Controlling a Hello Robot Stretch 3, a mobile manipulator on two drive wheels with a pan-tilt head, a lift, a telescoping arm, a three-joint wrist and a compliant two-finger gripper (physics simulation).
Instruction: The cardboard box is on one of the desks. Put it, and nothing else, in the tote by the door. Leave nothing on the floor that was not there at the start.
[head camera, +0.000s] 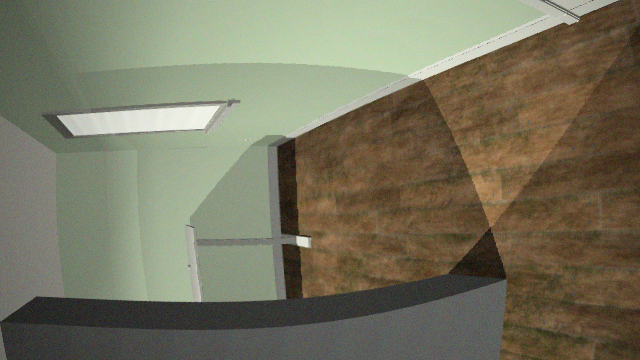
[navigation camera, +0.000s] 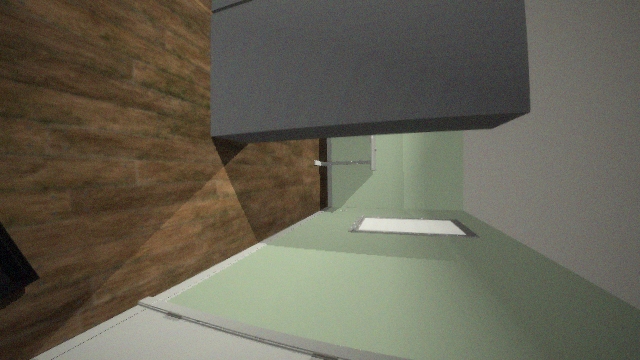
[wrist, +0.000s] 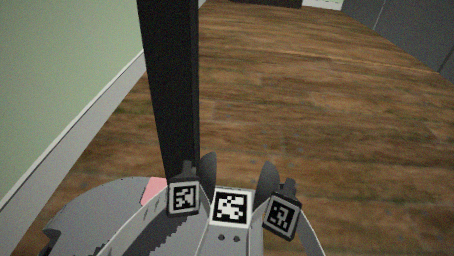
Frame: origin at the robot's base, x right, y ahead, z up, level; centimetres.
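Seen in the pictures: gripper, fingertip midpoint: (wrist: 237, 173).
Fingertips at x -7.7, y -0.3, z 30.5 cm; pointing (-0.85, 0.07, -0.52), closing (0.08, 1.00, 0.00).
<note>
A point is followed by its place in that frame.
My gripper (wrist: 237, 173) @(x -7.7, y -0.3, z 30.5 cm) is open, with its two dark fingertips apart and no thing between them, low over the robot's own base. Part of a black object, which looks like a corner of the tote (navigation camera: 14, 270) @(x 26.8, y 34.0, z 0.3 cm), shows on the floor at the left edge of the navigation view. The white door (navigation camera: 135, 335) @(x 60.4, y 59.8, z 24.3 cm) is at the bottom of that view, near the tote. The cardboard box does not show in any view, and no desk top can be made out.
A tall grey partition or cabinet (head camera: 300, 342) @(x -41.7, y 130.5, z 89.2 cm) (navigation camera: 370, 65) @(x -67.6, y 129.9, z 114.0 cm) stands close by; a similar grey panel (wrist: 420, 30) @(x -162.1, y 128.1, z 17.6 cm) is at upper right in the wrist view. A green wall (head camera: 300, 40) @(x 60.3, y 159.7, z 74.6 cm) (navigation camera: 350, 280) @(x 60.7, y 141.2, z 99.4 cm) (wrist: 60, 55) @(x -40.3, y -43.1, z 24.9 cm) runs alongside. The robot's black mast (wrist: 175, 90) @(x -11.6, y -6.1, z 35.5 cm) rises beside the gripper.
</note>
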